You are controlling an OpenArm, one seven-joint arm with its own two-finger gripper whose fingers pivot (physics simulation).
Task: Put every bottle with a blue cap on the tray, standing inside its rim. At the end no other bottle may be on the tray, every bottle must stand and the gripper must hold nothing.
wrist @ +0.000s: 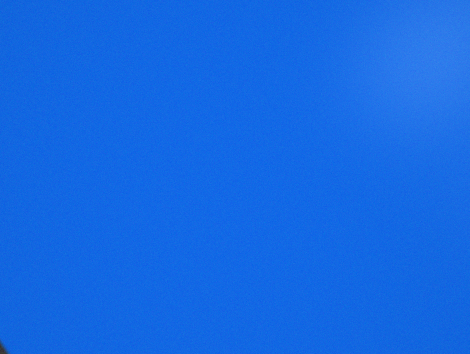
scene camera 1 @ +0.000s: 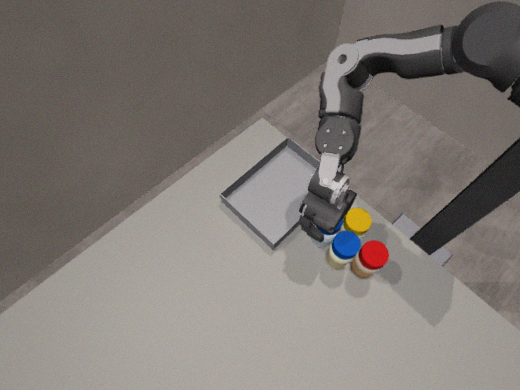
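Observation:
A blue-capped bottle (scene camera 1: 331, 229) stands beside the tray's near right edge, partly hidden by my gripper (scene camera 1: 326, 232). The gripper is low over it with its fingers around it, shut on it; the far finger is hidden. The blue cap (wrist: 235, 175) fills nearly all of the wrist view. A second blue-capped bottle (scene camera 1: 346, 245) with a pale yellow body stands close beside it. The grey tray (scene camera 1: 247, 222) lies to the left, and no bottle shows in its visible part.
A yellow-capped bottle (scene camera 1: 358, 221) stands close behind the blue-capped pair, near the table edge. A red-capped bottle (scene camera 1: 373, 255) stands right of the second blue-capped bottle. The arm hangs over the tray's right corner. A dark post (scene camera 1: 465, 205) rises beyond the table's right edge.

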